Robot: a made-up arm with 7 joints.
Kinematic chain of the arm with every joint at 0, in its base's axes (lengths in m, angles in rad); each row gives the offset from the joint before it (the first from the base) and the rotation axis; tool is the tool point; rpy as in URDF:
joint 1: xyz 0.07 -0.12 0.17 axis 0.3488 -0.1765 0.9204
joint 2: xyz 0.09 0 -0.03 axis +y
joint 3: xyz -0.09 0 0.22 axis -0.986 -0.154 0.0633
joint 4: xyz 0 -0.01 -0.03 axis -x
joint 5: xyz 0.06 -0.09 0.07 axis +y
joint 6: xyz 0 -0.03 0.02 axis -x
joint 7: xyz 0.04 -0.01 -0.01 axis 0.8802 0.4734 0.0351
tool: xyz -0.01 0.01 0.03 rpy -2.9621 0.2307 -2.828
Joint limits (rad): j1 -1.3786..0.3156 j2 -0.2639..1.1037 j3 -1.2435..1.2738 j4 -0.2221..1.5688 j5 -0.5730..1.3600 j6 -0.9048..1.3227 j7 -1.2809..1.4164
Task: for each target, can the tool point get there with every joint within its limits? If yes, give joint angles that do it. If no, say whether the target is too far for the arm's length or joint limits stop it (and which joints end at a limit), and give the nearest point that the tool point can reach.
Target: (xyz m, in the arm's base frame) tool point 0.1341 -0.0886 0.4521
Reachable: yes | joints -0.1734 -0.0827 0.4555 0.9152 0.6983 0.2251 -0.9911
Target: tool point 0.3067 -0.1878 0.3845
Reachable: yes | joints -0.1285 0.5615 -0.5303 1.1339 1.0175 0.3703 -1.0167
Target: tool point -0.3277 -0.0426 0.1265
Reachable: no: joint limits stop it (at a limit: joint 1, joint 2, joint 3, joint 4, joint 5, joint 7) | nearest point -0.0180 -0.1789 0.2503 | short by 0.360 m
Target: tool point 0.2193 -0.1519 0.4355
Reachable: yes | joints -0.6892 0.1272 -0.3972 1.3062 0.3037 0.4211 -1.0316
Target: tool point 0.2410 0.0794 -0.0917
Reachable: no: joint limits stop it (at a limit: joint 2, joint 3, joint 4, joint 6, joint 7) | nearest point 0.3088 0.0027 0.1929 | short by 0.302 m
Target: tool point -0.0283 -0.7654 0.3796
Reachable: no: too far | nearest point 0.1046 -0.5112 0.3578 | short by 0.288 m
